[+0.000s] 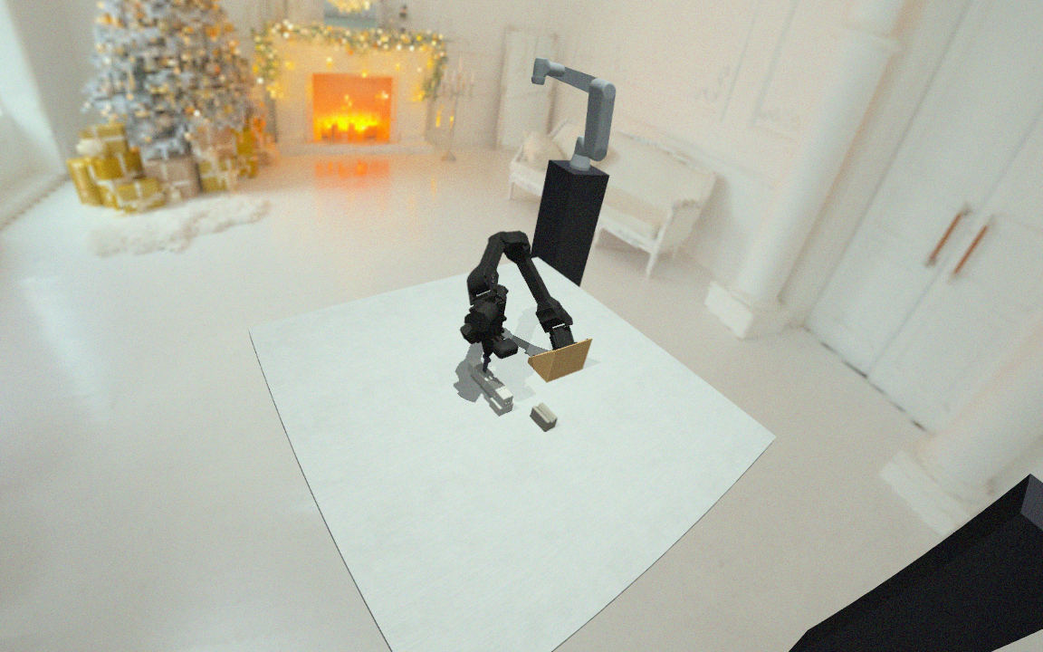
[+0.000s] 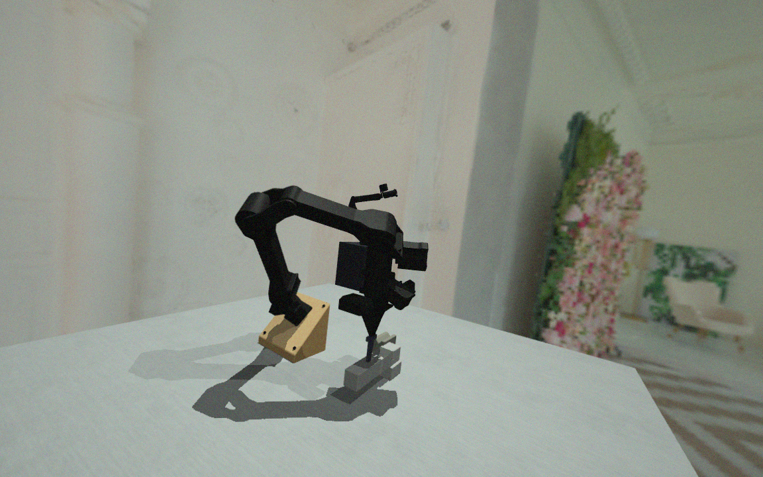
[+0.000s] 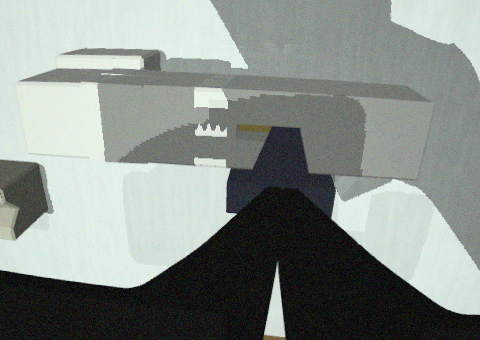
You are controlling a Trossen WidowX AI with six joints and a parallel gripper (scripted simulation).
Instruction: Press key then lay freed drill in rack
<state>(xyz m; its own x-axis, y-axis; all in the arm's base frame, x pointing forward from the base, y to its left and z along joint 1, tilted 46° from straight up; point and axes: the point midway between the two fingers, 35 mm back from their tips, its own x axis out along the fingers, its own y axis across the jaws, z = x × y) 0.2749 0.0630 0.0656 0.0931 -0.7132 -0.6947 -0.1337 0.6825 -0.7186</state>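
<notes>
The dark blue key is 3 cm below my gripper tip. Also, from my gripper tip: drill (1 cm behind, 5 cm to the left, 8 cm below); grey grooved rack (10 cm behind, 19 cm to the left, 10 cm below); grey housing (1 cm behind, 3 cm to the left, 8 cm below).
</notes>
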